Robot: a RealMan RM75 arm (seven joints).
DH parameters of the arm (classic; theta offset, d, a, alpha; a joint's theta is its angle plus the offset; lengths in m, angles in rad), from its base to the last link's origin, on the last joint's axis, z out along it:
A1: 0 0.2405 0 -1.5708
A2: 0 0 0 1.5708
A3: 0 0.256 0 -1.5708
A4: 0 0 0 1.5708
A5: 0 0.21 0 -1.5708
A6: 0 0 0 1.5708
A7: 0 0.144 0 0
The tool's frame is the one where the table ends.
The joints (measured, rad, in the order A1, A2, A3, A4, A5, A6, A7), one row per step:
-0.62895, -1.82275, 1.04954, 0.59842, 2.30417, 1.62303, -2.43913
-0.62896, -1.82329, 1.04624, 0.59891, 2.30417, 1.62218, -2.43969
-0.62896, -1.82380, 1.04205, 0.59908, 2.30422, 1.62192, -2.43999
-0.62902, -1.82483, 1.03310, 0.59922, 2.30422, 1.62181, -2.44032
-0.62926, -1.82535, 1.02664, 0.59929, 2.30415, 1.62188, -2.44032
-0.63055, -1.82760, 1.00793, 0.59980, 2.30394, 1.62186, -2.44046
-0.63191, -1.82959, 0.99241, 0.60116, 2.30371, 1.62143, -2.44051
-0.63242, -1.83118, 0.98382, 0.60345, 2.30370, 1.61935, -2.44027
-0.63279, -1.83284, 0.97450, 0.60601, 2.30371, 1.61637, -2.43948
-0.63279, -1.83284, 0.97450, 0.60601, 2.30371, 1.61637, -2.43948
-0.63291, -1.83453, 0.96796, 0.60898, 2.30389, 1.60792, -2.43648
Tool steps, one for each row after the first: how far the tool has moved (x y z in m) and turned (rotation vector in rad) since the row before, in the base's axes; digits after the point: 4 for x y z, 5 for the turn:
0.0002, 0.0004, 0.0001, 0.00334, -0.00179, 0.00082
0.0002, 0.0003, 0.0001, 0.00332, -0.00258, 0.00116
0.0004, 0.0006, 0.0003, 0.00661, -0.00583, 0.00238
0.0003, 0.0005, 0.0003, 0.00475, -0.00417, 0.00133
0.0013, 0.0016, 0.0006, 0.01367, -0.01251, 0.00314
0.0013, 0.0016, 0.0006, 0.01210, -0.01006, 0.00147
0.0007, 0.0012, 0.0003, 0.00874, -0.00457, -0.00061
0.0007, 0.0013, 0.0004, 0.01014, -0.00453, -0.00109
0.0000, 0.0000, 0.0000, 0.00000, 0.00000, 0.00000
0.0002, 0.0018, 0.0003, 0.01277, -0.00024, -0.00452

